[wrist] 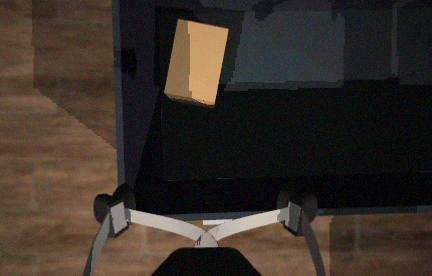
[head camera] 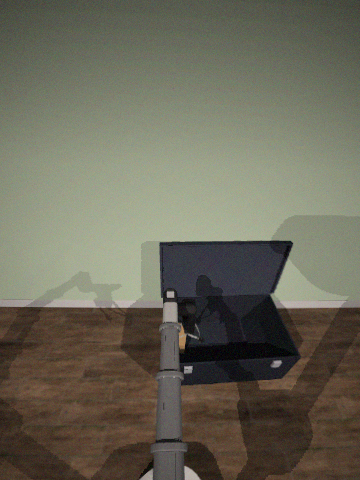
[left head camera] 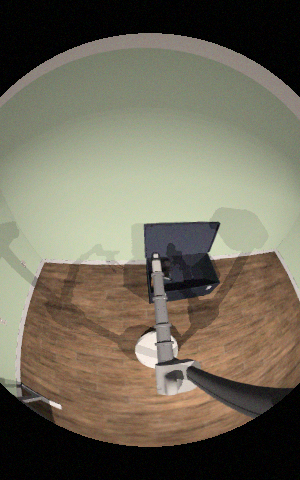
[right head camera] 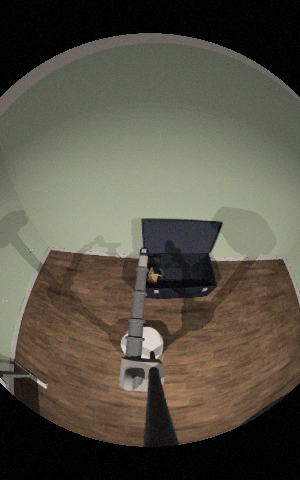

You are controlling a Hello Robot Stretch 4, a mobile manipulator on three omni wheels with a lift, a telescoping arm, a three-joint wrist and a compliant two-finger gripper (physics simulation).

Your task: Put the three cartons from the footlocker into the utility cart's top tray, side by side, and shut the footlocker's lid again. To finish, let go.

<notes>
The pictures show: my gripper and a dark blue footlocker.
</notes>
